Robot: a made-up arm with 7 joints.
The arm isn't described. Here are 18 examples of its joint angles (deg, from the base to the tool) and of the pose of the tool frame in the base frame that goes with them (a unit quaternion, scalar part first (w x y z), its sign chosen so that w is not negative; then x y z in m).
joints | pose
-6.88 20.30 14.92 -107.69 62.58 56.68 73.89 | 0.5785 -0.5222 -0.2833 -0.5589 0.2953 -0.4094 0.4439
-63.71 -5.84 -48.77 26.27 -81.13 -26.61 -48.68 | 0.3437 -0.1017 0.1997 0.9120 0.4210 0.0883 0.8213
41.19 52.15 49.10 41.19 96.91 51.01 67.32 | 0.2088 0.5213 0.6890 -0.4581 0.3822 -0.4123 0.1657
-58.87 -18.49 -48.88 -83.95 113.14 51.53 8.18 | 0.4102 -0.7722 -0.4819 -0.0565 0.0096 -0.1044 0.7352
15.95 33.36 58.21 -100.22 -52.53 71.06 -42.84 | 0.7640 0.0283 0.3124 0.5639 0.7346 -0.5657 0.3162
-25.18 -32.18 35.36 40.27 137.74 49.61 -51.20 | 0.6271 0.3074 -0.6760 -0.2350 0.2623 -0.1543 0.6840
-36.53 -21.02 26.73 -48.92 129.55 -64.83 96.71 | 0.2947 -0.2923 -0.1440 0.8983 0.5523 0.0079 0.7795
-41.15 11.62 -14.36 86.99 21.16 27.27 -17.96 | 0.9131 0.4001 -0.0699 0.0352 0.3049 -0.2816 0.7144
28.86 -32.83 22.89 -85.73 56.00 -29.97 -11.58 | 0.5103 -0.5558 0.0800 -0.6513 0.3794 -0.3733 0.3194
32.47 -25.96 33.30 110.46 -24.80 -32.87 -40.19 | 0.3009 0.1819 -0.9186 0.1805 0.4684 -0.7017 0.2325
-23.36 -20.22 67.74 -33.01 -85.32 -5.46 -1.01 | 0.1610 -0.8885 -0.2013 0.3796 0.3617 -0.0849 0.9761
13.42 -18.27 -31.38 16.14 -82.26 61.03 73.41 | 0.7439 0.0427 0.2693 0.6101 0.4824 -0.5124 0.3632
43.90 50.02 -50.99 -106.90 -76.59 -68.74 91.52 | 0.5468 -0.1137 -0.5107 0.6536 0.3431 -0.4852 0.2048
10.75 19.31 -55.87 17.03 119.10 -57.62 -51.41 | 0.3131 -0.1374 0.9367 -0.0758 0.4611 -0.4497 0.4963
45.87 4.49 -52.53 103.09 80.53 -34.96 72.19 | 0.0191 -0.0769 0.9595 0.2702 0.3408 -0.7088 0.0500
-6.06 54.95 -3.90 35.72 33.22 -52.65 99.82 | 0.1736 -0.7600 0.4822 -0.3997 0.5343 -0.3333 0.5435
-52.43 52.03 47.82 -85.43 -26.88 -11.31 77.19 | 0.1171 0.9658 0.2034 0.1105 0.5159 -0.0816 0.5900
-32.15 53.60 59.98 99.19 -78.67 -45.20 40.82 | 0.8253 -0.0069 -0.5553 0.1020 0.6405 -0.4827 0.5999
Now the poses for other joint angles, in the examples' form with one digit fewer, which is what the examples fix.
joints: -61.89 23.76 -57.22 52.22 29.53 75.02 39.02
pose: 0.672 0.222 0.270 -0.652 0.177 0.111 0.861
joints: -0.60 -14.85 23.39 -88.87 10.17 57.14 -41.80
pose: 0.772 -0.486 -0.144 0.384 0.412 -0.480 0.646
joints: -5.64 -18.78 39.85 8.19 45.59 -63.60 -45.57
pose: 0.854 -0.506 -0.121 -0.027 0.318 -0.341 0.733
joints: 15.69 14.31 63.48 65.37 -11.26 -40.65 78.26
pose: 0.880 0.156 -0.133 -0.428 0.434 -0.605 0.371
